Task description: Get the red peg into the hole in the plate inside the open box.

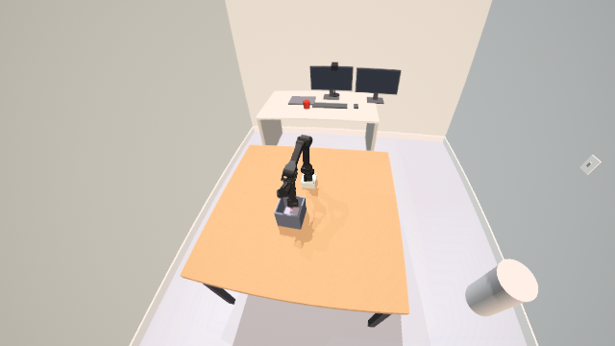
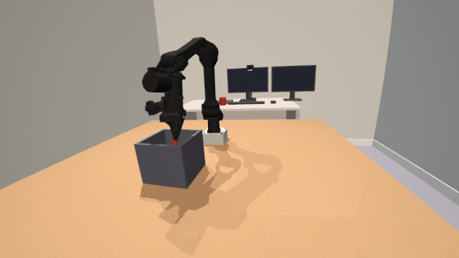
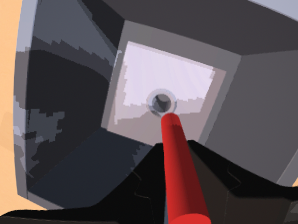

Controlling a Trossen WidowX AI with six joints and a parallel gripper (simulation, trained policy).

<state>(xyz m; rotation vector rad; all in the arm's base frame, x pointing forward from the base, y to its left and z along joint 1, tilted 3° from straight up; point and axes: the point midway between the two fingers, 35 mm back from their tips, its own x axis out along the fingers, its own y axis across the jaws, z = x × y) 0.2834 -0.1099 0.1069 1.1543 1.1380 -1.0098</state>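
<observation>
My gripper tip is now 1 cm below the red peg. From my gripper tip the other things lie so: pale plate 7 cm below, 1 cm to the right, 1 cm ahead.
</observation>
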